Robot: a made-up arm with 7 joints. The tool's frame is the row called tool. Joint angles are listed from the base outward.
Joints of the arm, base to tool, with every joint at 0 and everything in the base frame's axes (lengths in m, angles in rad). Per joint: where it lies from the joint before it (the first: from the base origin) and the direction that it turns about. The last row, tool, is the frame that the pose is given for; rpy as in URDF.
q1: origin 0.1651 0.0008 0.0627 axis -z
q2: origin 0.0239 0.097 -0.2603 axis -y
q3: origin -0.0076 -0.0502 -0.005 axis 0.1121 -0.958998 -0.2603
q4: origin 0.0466 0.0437 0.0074 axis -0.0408 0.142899 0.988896
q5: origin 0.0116 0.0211 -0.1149 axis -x
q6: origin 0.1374 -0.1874 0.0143 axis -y
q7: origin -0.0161 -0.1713 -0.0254 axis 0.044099 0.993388 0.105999
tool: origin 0.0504 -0.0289 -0.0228 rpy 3.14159 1.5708 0
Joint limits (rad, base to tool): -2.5..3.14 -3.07..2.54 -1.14..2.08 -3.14..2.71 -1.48..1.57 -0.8..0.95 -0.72..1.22
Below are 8 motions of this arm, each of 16 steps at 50 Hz.
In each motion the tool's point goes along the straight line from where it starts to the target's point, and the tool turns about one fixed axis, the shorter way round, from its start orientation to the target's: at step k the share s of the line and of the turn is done. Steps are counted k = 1, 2, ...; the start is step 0. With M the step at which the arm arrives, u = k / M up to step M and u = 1 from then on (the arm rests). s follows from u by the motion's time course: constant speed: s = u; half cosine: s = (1 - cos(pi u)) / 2; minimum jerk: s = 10 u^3 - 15 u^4 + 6 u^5.
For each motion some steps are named. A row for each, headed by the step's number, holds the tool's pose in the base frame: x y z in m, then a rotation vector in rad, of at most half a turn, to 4 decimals.
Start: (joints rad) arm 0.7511 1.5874 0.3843 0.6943 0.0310 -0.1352 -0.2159
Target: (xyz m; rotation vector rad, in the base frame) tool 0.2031 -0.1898 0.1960 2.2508 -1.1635 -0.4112
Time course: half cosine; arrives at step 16
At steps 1, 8, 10, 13, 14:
1: 0.0921 -0.1042 0.2134 2.2478 -1.0631 0.1809
8: 0.1471 -0.1466 0.2048 2.2617 -1.1185 -0.1103
10: 0.1685 -0.1631 0.2014 2.2606 -1.1372 -0.2251
13: 0.1937 -0.1825 0.1975 2.2544 -1.1568 -0.3603
14: 0.1988 -0.1865 0.1967 2.2525 -1.1605 -0.3882

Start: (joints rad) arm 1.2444 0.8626 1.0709 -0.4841 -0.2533 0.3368 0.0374
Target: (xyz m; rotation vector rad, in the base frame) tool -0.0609 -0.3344 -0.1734 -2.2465 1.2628 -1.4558
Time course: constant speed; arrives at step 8
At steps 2, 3, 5, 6, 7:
2: -0.0648 -0.3269 -0.1667 -2.2557 1.2240 -1.5035
3: -0.0641 -0.3282 -0.1678 -2.2542 1.2305 -1.4955
5: -0.0628 -0.3307 -0.1701 -2.2512 1.2435 -1.4797
6: -0.0622 -0.3319 -0.1712 -2.2497 1.2500 -1.4717
7: -0.0615 -0.3332 -0.1723 -2.2481 1.2564 -1.4638

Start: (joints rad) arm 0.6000 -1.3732 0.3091 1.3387 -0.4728 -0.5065 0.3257
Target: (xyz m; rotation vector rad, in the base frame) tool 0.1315 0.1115 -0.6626 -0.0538 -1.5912 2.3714
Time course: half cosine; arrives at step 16
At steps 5, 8, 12, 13, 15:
5: 0.0983 0.1430 -0.6607 0.3953 -1.8610 2.3412
8: 0.1101 0.1317 -0.6614 0.2308 -1.7682 2.3611
12: 0.1252 0.1174 -0.6622 0.0279 -1.6442 2.3717
13: 0.1279 0.1149 -0.6624 -0.0069 -1.6218 2.3719
15: 0.1311 0.1119 -0.6626 -0.0485 -1.5947 2.3715

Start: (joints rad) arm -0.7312 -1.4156 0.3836 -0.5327 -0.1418 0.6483 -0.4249
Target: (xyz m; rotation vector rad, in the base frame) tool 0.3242 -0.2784 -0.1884 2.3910 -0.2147 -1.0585
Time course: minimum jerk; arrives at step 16
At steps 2, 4, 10, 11, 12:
2: 0.2952 -0.3169 -0.2698 2.1884 -0.1817 -1.5891
4: 0.2978 -0.3135 -0.2626 2.2103 -0.1850 -1.5431
10: 0.3161 -0.2892 -0.2112 2.3441 -0.2064 -1.2095
11: 0.3189 -0.2854 -0.2033 2.3612 -0.2093 -1.1575
12: 0.3212 -0.2824 -0.1970 2.3743 -0.2117 -1.1155

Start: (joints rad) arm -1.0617 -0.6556 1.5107 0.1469 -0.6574 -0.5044 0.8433
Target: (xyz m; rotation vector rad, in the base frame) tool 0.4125 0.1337 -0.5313 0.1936 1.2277 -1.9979
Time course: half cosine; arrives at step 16
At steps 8, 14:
8: 0.4771 0.1572 -0.4518 0.4378 1.2859 -1.8917
14: 0.4174 0.1355 -0.5253 0.2124 1.2326 -1.9904

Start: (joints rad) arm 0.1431 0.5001 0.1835 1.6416 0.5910 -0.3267 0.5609
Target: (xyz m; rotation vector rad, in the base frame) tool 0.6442 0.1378 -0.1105 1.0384 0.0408 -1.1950
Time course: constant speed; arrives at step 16
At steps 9, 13, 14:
9: 0.5872 0.1601 -0.0492 1.0471 -0.2115 -1.1738
13: 0.6198 0.1474 -0.0842 1.0433 -0.0674 -1.1873
14: 0.6279 0.1442 -0.0930 1.0419 -0.0313 -1.1901

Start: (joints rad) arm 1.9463 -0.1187 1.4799 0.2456 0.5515 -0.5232 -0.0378
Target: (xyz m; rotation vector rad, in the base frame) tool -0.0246 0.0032 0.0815 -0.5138 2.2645 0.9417
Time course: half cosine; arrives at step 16
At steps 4, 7, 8, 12, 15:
4: -0.0684 0.1061 0.0046 -0.5594 2.3034 0.4353
7: -0.0553 0.0752 0.0277 -0.5478 2.2997 0.5871
8: -0.0503 0.0635 0.0365 -0.5429 2.2965 0.6451
12: -0.0321 0.0209 0.0683 -0.5230 2.2766 0.8549
15: -0.0251 0.0044 0.0806 -0.5144 2.2654 0.9360

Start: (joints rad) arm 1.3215 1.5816 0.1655 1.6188 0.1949 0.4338 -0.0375
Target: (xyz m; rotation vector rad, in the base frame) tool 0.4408 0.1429 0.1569 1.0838 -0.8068 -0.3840
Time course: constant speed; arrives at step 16
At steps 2, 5, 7, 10, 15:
2: 0.4456 0.0128 0.2040 1.2036 -0.8902 -0.6065
5: 0.4446 0.0407 0.1939 1.1785 -0.8728 -0.5583
7: 0.4439 0.0593 0.1872 1.1616 -0.8610 -0.5263
10: 0.4429 0.0871 0.1771 1.1360 -0.8432 -0.4786
15: 0.4411 0.1336 0.1603 1.0926 -0.8129 -0.3997

